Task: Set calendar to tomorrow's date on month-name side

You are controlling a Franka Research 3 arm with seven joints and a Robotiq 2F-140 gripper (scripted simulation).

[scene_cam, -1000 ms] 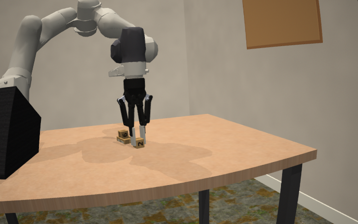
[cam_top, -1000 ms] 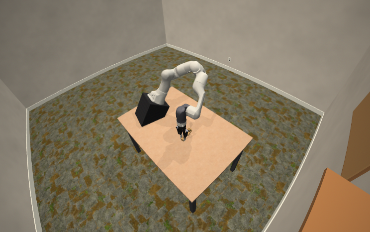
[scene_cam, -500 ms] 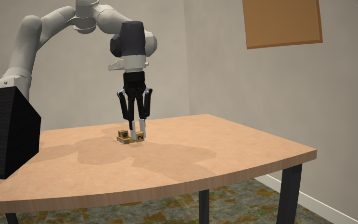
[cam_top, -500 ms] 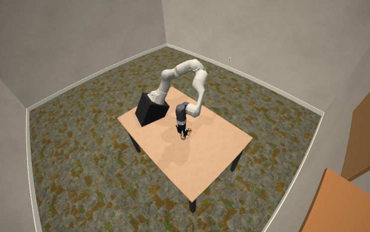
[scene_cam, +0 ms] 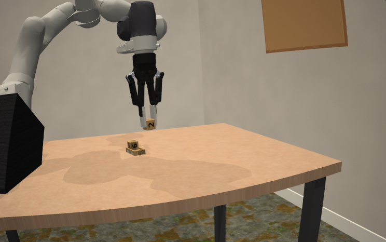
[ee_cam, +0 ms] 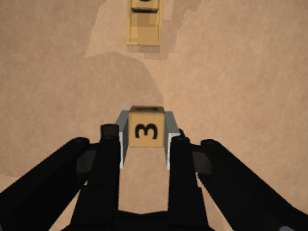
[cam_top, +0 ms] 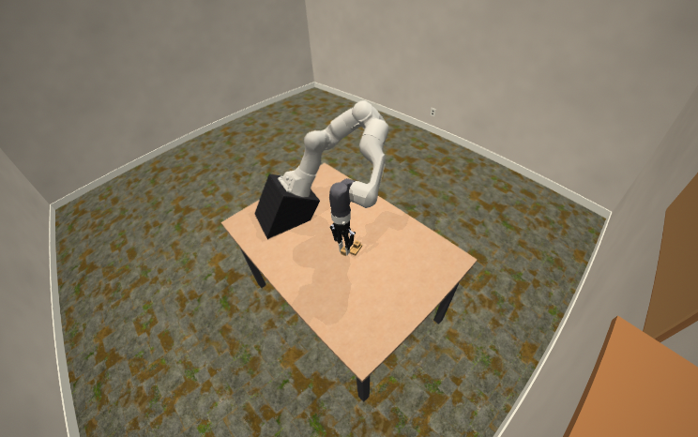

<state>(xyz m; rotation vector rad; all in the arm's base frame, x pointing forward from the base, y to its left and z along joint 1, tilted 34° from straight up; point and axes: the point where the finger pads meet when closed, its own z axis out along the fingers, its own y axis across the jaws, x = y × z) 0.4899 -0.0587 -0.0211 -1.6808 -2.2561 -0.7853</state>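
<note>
Now: the cube 12 cm to the left of my hand, 12 cm below it and 5 cm behind it. The rest, counted from my hand: wooden calendar tray 13 cm below, 11 cm to the left, 4 cm behind.
</note>
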